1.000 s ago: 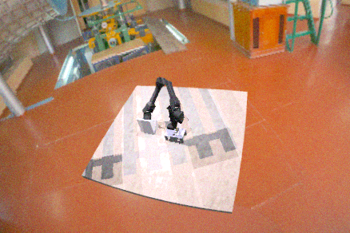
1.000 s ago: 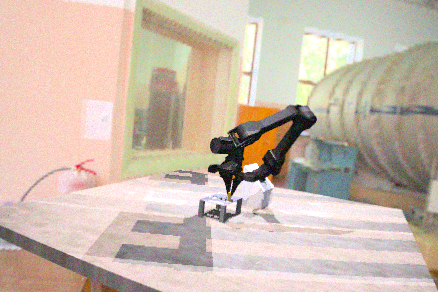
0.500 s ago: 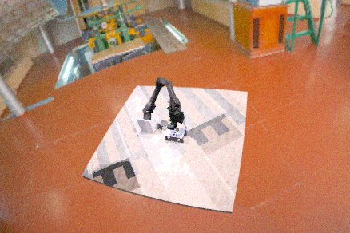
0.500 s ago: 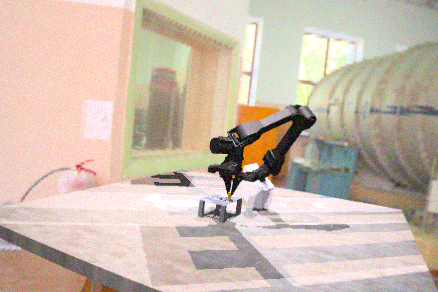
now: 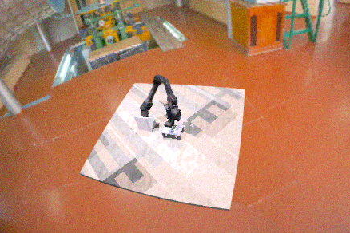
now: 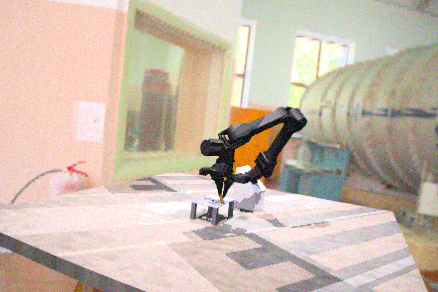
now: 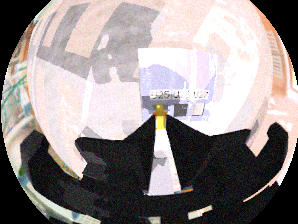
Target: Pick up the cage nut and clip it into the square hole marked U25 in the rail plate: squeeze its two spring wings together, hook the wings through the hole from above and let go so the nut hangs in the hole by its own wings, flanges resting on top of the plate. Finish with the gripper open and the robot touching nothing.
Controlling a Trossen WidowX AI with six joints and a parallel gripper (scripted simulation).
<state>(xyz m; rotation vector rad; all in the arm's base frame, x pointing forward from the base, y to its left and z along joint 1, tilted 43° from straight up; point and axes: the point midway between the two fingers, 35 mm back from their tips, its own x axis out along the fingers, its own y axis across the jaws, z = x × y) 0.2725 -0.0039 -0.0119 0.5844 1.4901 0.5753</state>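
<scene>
The small yellow cage nut lies 1 cm below my gripper tip. From my gripper tip the other things lie so: label 3 cm to the right, 2 cm below, 2 cm ahead.
</scene>
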